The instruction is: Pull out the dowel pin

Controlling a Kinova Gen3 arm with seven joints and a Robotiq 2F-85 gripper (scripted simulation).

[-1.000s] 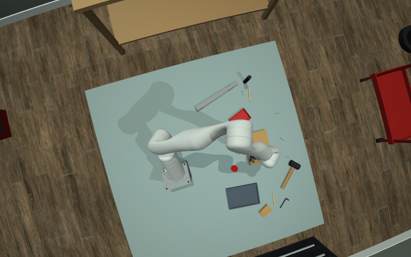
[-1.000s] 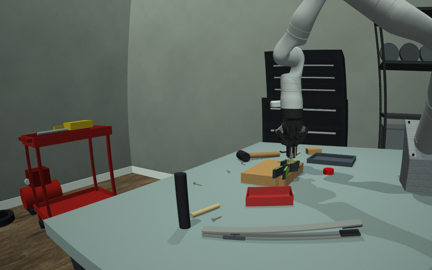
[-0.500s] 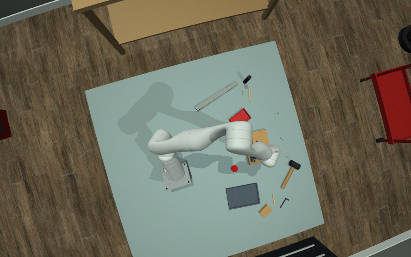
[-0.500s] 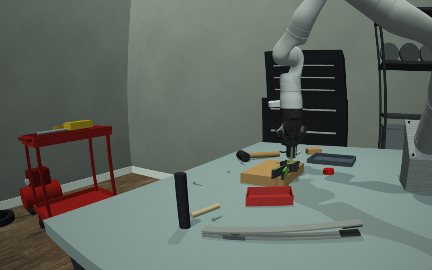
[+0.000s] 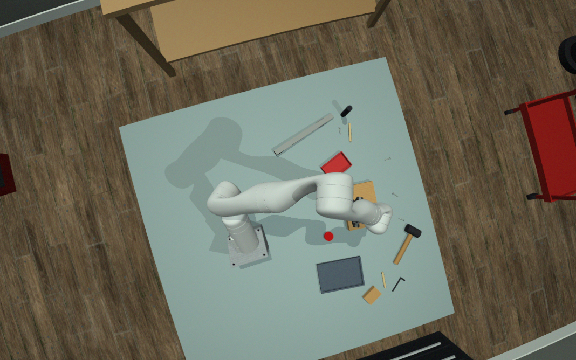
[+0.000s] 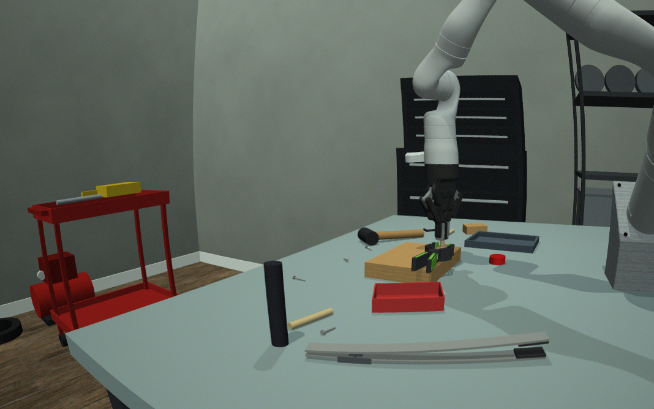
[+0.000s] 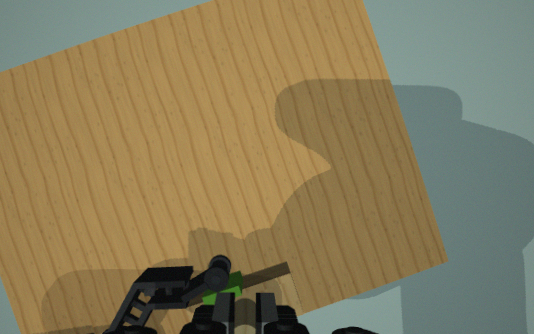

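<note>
Now: hand 20 mm above the dowel pin. From my hand the other things lie so: red puck 120 mm behind, 90 mm to the right, 80 mm below; small wooden block 50 mm below; wooden bench board 50 mm ahead, 60 mm below.
</note>
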